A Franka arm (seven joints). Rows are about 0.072 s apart.
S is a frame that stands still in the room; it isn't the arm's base.
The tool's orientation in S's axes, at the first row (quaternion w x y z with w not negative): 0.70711, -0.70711, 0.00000, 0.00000
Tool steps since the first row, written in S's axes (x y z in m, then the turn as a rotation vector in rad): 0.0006, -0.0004, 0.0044, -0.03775, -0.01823, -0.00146; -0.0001, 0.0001, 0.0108, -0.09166, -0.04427, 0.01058; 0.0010, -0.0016, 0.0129, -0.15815, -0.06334, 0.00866; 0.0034, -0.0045, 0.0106, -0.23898, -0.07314, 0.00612; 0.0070, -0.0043, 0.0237, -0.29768, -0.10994, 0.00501; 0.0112, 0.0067, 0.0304, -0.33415, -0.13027, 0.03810; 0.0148, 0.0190, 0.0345, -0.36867, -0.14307, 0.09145; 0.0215, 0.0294, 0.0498, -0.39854, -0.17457, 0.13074; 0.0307, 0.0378, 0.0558, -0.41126, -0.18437, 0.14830
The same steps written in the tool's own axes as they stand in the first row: 0.0006, -0.0044, -0.0004, -0.03775, 0.00146, -0.01823; -0.0001, -0.0108, 0.0001, -0.09166, -0.01058, -0.04427; 0.0010, -0.0129, -0.0016, -0.15815, -0.00866, -0.06334; 0.0034, -0.0106, -0.0045, -0.23898, -0.00612, -0.07314; 0.0070, -0.0237, -0.0043, -0.29768, -0.00501, -0.10994; 0.0112, -0.0304, 0.0067, -0.33415, -0.03810, -0.13027; 0.0148, -0.0345, 0.0190, -0.36867, -0.09145, -0.14307; 0.0215, -0.0498, 0.0294, -0.39854, -0.13074, -0.17457; 0.0307, -0.0558, 0.0378, -0.41126, -0.14830, -0.18437
